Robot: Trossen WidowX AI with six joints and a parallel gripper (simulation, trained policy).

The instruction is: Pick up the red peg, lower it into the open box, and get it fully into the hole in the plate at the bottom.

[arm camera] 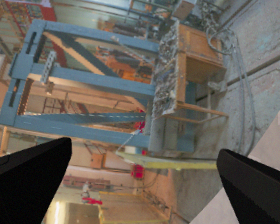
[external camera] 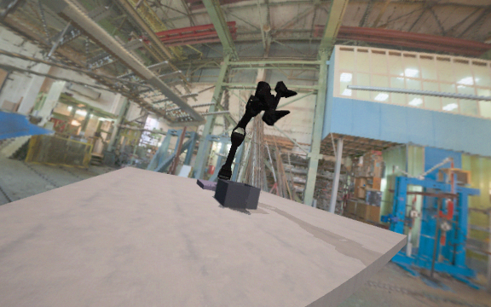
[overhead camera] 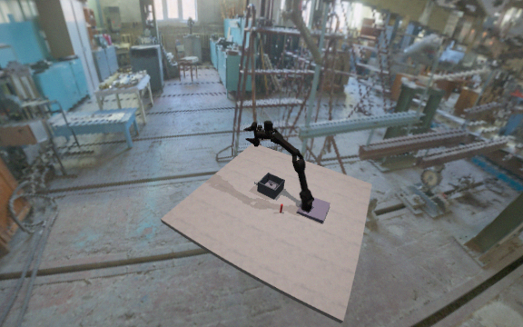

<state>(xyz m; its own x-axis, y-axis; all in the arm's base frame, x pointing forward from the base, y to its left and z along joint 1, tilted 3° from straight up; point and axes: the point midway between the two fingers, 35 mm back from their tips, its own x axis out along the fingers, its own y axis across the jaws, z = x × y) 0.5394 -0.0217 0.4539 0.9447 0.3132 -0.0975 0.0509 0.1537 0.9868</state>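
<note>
Right now the red peg is 44 cm behind my gripper tip, 13 cm to the left of it and 40 cm below it. From my gripper tip the other things lie so: dark box 26 cm behind, 3 cm to the right, 42 cm below.
</note>
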